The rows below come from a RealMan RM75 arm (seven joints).
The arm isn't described. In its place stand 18 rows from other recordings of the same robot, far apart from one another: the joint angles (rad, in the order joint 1, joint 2, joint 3, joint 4, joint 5, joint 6, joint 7), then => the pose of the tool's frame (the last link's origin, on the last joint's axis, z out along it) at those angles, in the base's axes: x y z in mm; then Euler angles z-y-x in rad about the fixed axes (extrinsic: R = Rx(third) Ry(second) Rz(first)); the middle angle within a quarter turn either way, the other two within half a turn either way.
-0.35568 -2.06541 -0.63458 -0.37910 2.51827 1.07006 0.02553 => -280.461 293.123 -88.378 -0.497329 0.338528 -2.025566
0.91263 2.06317 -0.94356 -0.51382 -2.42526 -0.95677 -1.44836 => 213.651 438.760 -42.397 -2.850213 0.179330 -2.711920
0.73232 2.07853 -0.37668 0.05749 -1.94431 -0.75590 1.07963 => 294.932 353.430 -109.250 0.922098 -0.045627 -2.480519
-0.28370 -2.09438 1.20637 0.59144 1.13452 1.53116 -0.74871 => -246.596 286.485 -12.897 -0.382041 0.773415 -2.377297
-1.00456 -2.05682 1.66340 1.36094 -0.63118 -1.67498 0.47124 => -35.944 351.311 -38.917 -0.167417 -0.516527 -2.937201
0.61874 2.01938 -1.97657 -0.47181 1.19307 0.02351 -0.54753 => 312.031 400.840 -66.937 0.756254 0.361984 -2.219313
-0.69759 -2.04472 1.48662 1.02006 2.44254 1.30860 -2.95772 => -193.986 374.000 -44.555 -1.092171 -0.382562 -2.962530
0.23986 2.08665 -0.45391 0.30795 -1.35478 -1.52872 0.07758 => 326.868 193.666 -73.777 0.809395 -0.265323 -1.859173
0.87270 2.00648 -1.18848 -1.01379 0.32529 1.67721 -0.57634 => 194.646 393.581 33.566 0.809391 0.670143 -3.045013
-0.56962 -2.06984 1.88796 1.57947 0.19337 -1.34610 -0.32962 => -140.154 374.225 8.946 -0.416748 -0.641859 -2.042424
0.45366 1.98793 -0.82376 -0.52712 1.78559 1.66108 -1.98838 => 249.199 329.888 58.017 0.638066 -0.792005 -2.346971
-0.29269 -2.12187 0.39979 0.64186 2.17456 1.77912 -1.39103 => -327.503 228.085 1.735 -0.889386 0.448765 -2.665529
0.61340 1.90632 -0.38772 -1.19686 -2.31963 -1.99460 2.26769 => 246.790 332.400 170.524 0.993817 -0.113256 -2.733234
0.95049 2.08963 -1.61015 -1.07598 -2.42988 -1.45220 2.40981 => 85.508 368.455 -73.262 0.210624 0.416863 -3.045108
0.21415 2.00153 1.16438 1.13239 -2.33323 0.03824 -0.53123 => 248.934 352.218 -48.397 0.574740 0.071337 -2.132351
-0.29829 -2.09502 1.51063 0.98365 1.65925 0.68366 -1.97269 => -250.275 357.638 -44.759 -0.899344 0.080436 -2.422437
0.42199 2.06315 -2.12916 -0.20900 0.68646 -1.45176 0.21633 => 290.001 327.214 20.541 0.893883 -0.398379 -1.430938
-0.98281 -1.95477 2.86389 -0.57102 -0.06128 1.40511 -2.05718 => -268.770 414.756 50.739 -1.228720 0.016176 -2.679499
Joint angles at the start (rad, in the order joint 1, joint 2, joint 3, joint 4, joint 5, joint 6, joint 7): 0.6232, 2.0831, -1.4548, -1.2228, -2.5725, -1.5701, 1.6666
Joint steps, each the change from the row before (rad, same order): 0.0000, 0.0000, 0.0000, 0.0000, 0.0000, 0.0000, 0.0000; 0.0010, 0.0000, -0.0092, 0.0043, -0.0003, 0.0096, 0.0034; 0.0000, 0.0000, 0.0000, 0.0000, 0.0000, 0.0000, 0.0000; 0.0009, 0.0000, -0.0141, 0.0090, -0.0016, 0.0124, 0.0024; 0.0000, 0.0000, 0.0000, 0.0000, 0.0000, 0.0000, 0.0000; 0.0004, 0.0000, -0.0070, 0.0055, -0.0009, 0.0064, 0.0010; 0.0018, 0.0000, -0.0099, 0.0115, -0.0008, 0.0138, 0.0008; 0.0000, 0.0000, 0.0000, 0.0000, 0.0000, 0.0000, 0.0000; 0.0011, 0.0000, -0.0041, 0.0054, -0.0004, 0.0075, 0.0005; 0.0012, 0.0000, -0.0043, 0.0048, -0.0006, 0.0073, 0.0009; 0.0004, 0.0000, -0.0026, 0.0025, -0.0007, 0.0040, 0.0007; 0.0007, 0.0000, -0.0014, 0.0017, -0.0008, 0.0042, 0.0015; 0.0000, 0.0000, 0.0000, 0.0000, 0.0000, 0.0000, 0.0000; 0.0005, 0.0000, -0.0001, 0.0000, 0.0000, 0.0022, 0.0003; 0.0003, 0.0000, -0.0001, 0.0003, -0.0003, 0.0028, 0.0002; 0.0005, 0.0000, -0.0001, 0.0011, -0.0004, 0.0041, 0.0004
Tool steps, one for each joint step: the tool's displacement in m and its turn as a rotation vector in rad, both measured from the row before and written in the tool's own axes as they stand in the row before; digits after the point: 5 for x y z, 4 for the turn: 0.00000, 0.00000, 0.00000, 0.0000, 0.0000, 0.0000; -0.00082, -0.00038, 0.00159, 0.0021, 0.0033, -0.0025; 0.00000, 0.00000, 0.00000, 0.0000, 0.0000, 0.0000; -0.00058, 0.00019, 0.00295, -0.0012, 0.0066, -0.0048; 0.00000, 0.00000, 0.00000, 0.0000, 0.0000, 0.0000; -0.00013, 0.00020, 0.00165, -0.0012, 0.0035, -0.0020; -0.00015, -0.00026, 0.00280, 0.0005, 0.0045, -0.0026; 0.00000, 0.00000, 0.00000, 0.0000, 0.0000, 0.0000; -0.00008, -0.00037, 0.00122, 0.0016, 0.0018, -0.0009; -0.00017, -0.00042, 0.00111, 0.0019, 0.0021, -0.0011; -0.00002, -0.00016, 0.00065, 0.0010, 0.0016, -0.0004; -0.00006, -0.00047, 0.00034, 0.0025, 0.0011, 0.0006; 0.00000, 0.00000, 0.00000, 0.0000, 0.0000, 0.0000; -0.00017, -0.00044, -0.00007, 0.0024, -0.0002, -0.0002; -0.00005, -0.00044, 0.00002, 0.0027, 0.0001, 0.0000; 0.00000, -0.00058, 0.00013, 0.0034, 0.0001, 0.0004
